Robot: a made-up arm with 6 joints. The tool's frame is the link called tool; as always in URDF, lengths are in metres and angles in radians. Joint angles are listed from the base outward.
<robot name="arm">
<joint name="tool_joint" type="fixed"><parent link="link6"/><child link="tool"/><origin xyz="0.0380 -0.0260 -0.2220" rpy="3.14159 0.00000 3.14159"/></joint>
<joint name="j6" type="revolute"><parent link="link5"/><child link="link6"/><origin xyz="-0.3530 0.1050 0.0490" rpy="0.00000 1.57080 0.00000"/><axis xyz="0 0 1"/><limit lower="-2.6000" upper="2.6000"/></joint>
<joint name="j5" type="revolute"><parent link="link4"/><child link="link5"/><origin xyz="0.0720 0.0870 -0.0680" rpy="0.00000 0.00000 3.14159"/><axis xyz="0 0 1"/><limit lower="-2.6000" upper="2.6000"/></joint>
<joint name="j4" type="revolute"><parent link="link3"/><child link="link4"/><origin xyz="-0.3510 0.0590 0.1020" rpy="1.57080 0.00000 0.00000"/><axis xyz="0 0 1"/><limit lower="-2.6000" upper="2.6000"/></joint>
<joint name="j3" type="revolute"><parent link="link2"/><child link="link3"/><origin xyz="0.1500 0.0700 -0.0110" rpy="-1.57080 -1.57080 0.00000"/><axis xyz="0 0 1"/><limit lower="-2.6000" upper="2.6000"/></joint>
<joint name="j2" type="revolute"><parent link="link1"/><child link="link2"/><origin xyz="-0.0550 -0.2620 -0.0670" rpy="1.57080 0.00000 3.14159"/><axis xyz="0 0 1"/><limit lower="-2.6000" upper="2.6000"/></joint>
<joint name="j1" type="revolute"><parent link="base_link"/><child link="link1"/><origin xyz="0.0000 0.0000 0.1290" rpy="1.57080 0.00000 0.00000"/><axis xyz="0 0 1"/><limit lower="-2.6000" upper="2.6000"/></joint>
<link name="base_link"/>
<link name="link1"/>
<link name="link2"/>
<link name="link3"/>
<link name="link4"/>
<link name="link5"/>
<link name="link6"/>
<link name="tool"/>
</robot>
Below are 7 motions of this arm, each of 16 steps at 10 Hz.
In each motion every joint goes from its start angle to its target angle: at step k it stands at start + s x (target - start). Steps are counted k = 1, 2, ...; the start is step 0. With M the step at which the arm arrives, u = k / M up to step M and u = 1 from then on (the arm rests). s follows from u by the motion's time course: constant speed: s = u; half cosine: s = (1 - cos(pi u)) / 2; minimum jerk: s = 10 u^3 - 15 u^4 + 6 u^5.
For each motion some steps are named. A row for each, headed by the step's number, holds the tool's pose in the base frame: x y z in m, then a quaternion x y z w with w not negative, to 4 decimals.
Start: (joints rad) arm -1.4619 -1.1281 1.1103 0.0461 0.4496 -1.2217
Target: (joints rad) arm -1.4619 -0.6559 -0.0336 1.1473 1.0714 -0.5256
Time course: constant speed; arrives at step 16
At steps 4, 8, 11, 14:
4: -0.3557 -0.0850 0.8827 0.0584 0.1461 0.2087 0.9652
8: -0.5364 -0.3488 0.8660 0.2738 0.0561 -0.0306 0.9597
11: -0.7271 -0.4474 0.8110 0.4025 0.0023 -0.2264 0.8870
14: -0.9258 -0.4389 0.7663 0.4921 -0.0428 -0.4164 0.7633

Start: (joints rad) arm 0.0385 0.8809 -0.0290 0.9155 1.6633 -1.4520
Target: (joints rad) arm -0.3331 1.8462 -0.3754 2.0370 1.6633 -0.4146
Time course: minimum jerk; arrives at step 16
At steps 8, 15, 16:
8: -0.0222 -0.4181 -1.1235 0.9663 0.2187 -0.1119 0.0766
15: -0.3189 -0.5293 -0.9790 -0.6845 -0.5795 0.4396 0.0495
16: -0.3195 -0.5300 -0.9779 -0.6827 -0.5806 0.4408 0.0502

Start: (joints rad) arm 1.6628 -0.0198 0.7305 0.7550 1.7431 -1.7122
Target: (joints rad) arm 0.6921 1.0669 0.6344 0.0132 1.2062 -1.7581
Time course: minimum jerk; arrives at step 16
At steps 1, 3, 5, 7, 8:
1: 0.8538 -0.6264 0.4715 0.0001 0.4619 -0.6617 0.5906
3: 0.8485 -0.6343 0.4455 -0.0076 0.4736 -0.6758 0.5647
5: 0.8246 -0.6495 0.3828 -0.0286 0.4963 -0.7148 0.4919
7: 0.7725 -0.6486 0.3161 -0.0588 0.5033 -0.7713 0.3851
8: 0.7403 -0.6335 0.2921 -0.0747 0.4936 -0.8006 0.3314

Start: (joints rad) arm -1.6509 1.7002 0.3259 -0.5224 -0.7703 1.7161
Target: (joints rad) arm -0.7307 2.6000 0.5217 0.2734 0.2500 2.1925
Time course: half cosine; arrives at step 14
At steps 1, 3, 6, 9, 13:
1: -0.4791 -0.1580 0.5699 0.0730 0.1981 -0.2264 0.9509
3: -0.4223 -0.2093 0.4791 0.1262 0.2539 -0.2317 0.9306
6: -0.2059 -0.2789 0.1761 0.2366 0.4184 -0.1634 0.8616
9: 0.1114 -0.1057 -0.1299 0.2286 0.5809 0.0362 0.7804
13: 0.2920 0.2378 -0.2399 0.0864 0.6498 0.2339 0.7180

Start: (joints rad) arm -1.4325 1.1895 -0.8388 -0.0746 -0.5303 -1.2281
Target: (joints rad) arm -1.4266 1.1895 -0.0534 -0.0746 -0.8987 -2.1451
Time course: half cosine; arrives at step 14
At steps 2, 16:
2: -0.1439 0.0408 0.3184 -0.3677 -0.4059 -0.8286 0.1157
16: -0.3434 -0.0053 0.4591 -0.2690 -0.1146 -0.9287 0.2282

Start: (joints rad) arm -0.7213 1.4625 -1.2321 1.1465 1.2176 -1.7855
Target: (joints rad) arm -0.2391 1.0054 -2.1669 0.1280 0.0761 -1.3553
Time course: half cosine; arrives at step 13
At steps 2, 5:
2: 0.1888 -0.8583 -0.5807 0.8319 0.3129 0.0858 0.4502
5: 0.4239 -0.6383 -0.4207 0.7005 0.5122 0.2504 0.4292

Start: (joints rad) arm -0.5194 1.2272 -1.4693 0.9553 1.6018 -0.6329
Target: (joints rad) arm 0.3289 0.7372 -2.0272 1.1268 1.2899 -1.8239
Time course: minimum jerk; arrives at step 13
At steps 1, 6, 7, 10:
1: 0.0655 -1.0762 -0.2096 0.5487 0.5420 -0.3639 0.5223
6: 0.0052 -1.0899 0.0347 0.6229 0.2555 -0.2027 0.7111
7: -0.0428 -1.0799 0.0923 0.6261 0.1551 -0.1401 0.7512
10: -0.1818 -1.0333 0.1662 0.5940 -0.0775 0.0118 0.8006

